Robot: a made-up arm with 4 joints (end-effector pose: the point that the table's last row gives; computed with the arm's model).
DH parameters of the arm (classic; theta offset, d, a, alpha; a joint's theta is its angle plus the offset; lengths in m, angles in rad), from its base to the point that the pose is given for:
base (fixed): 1.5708 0.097 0 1.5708
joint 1: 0 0.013 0.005 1.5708
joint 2: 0 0.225 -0.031 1.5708
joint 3: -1.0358 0 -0.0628 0
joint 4: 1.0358 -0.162 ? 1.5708
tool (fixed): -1.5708 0.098 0 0
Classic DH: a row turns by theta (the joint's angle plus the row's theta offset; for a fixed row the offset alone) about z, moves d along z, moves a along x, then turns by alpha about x.
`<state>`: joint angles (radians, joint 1 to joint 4).
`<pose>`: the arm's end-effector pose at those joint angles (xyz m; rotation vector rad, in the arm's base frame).
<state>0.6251 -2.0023 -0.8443 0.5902</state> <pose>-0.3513 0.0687 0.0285 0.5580 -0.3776 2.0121</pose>
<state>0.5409 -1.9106 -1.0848 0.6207</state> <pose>-0.3175 0.0633 0.1081 0.6707 -0.0756 1.9680</pose>
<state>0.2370 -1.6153 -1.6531 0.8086</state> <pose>-0.1953 0.1316 0.2245 0.8274 0.5026 1.6035</pose>
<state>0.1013 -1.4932 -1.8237 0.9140</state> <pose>-0.1561 0.1682 0.2284 0.8100 0.6087 1.4230</pose>
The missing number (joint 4, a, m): 0.375
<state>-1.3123 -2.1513 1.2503 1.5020</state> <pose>0.2604 -0.3376 -0.3657 1.1819 1.6118 -1.8378</pose>
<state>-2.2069 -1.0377 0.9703 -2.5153</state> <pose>0.2520 0.0884 -0.0330 -0.6006 1.0067 -0.3171</pose>
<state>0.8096 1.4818 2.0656 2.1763</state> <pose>-0.2920 -0.2134 0.0450 2.1496 -1.1479 -1.6222</pose>
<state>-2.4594 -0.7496 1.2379 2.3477</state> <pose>0.4540 0.0912 0.3512 0.2269 0.4011 -0.6353</pose>
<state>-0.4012 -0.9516 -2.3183 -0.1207</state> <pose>0.3669 -0.0617 0.0751 1.8582 1.1117 0.1688</pose>
